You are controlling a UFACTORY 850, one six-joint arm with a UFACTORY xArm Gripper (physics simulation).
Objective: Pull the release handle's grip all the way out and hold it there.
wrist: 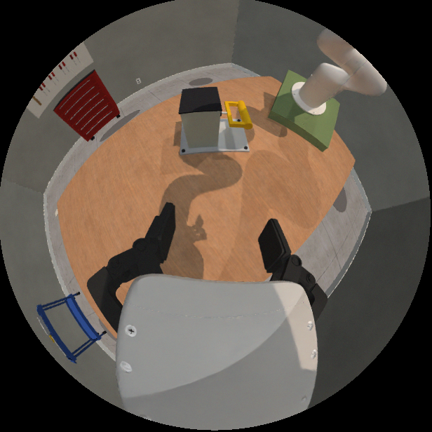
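Note:
The release handle has a yellow grip point(245, 114), a D-shaped loop on the right side of a cream housing point(201, 129) with a black top. A short light rod shows between the housing and the grip. The housing stands upright on a light grey base plate point(233, 142) with dark bolts at its corners, on the wooden table. My gripper point(221, 222) is wide open with nothing between its black fingers. It is above the table, apart from the grip, which shows beyond the fingertips in the upper middle of the view.
The arm's white base point(310, 97) stands on a green block point(300, 123) to the right of the grip, with the arm rising above it. The wooden table point(115, 185) has a curved-looking edge. A red tool cabinet point(86, 106) and a blue cart point(83, 318) stand off the table at the left.

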